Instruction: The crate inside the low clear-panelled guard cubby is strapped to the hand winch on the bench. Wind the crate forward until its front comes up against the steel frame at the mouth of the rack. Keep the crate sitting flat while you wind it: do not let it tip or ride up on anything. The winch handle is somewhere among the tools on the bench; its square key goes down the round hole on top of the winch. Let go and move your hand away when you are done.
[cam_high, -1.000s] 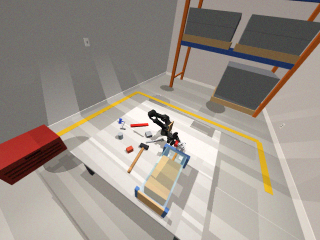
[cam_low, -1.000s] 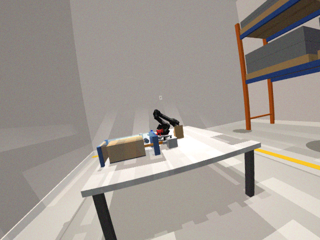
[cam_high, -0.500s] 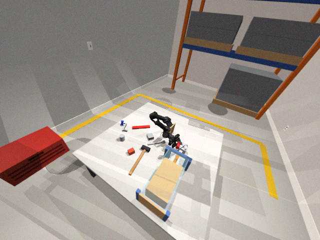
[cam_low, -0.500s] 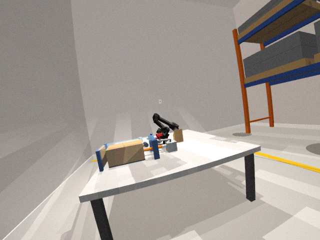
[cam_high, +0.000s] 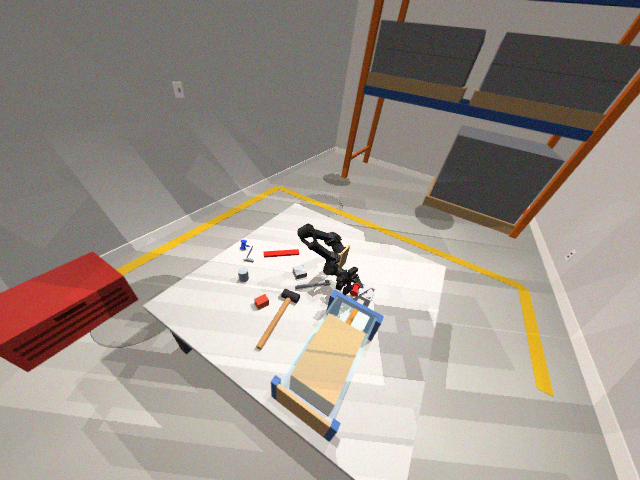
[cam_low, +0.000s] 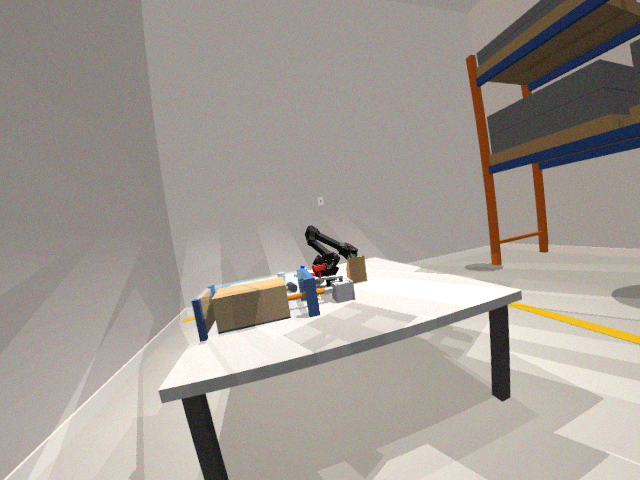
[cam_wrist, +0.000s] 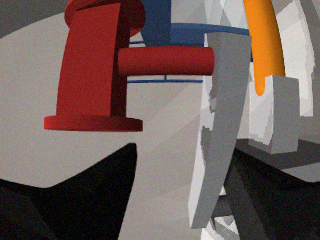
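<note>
Now: the red-knobbed winch handle 1 cm to the right of my gripper tip, 1 cm below it and 1 cm ahead of it. From my gripper tip the other things lie so: grey hand winch 10 cm below, 6 cm behind, 1 cm to the right; then red knob 5 cm ahead, 2 cm to the right, 2 cm above; then frame 11 cm ahead, 3 cm to the left, 2 cm below.
</note>
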